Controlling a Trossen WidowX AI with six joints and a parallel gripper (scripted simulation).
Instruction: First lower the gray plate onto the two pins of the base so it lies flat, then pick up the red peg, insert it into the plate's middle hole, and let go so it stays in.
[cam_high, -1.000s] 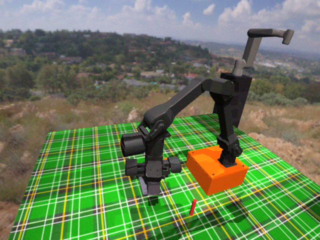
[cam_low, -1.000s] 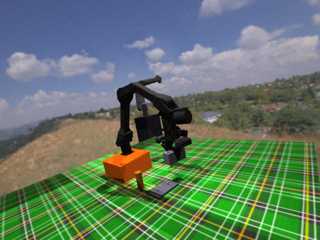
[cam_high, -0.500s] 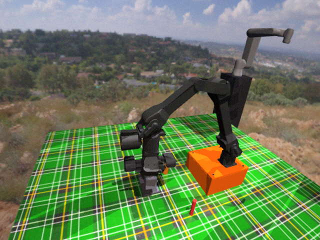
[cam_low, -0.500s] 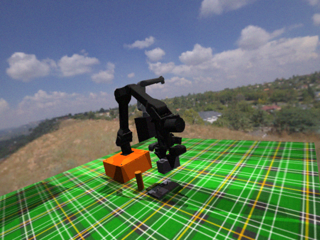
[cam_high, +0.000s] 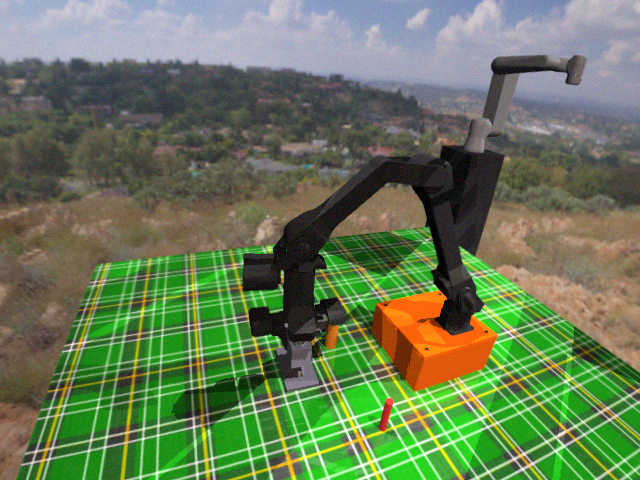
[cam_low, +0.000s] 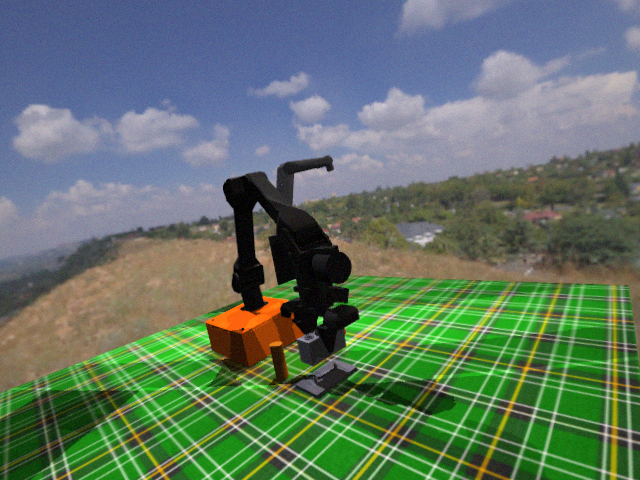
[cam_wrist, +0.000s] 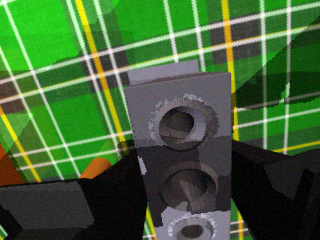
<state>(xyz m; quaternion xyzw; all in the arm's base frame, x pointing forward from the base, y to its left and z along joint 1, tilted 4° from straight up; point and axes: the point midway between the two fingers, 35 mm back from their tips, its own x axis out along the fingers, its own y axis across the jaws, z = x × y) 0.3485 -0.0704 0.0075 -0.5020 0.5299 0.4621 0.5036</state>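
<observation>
The dark gray base is 6 cm below my gripper tip. Round my gripper tip: gray plate: 3 cm above; short brown post: 10 cm behind, 5 cm to the right, 3 cm below; red peg: 11 cm behind, 19 cm to the left, 3 cm below.
</observation>
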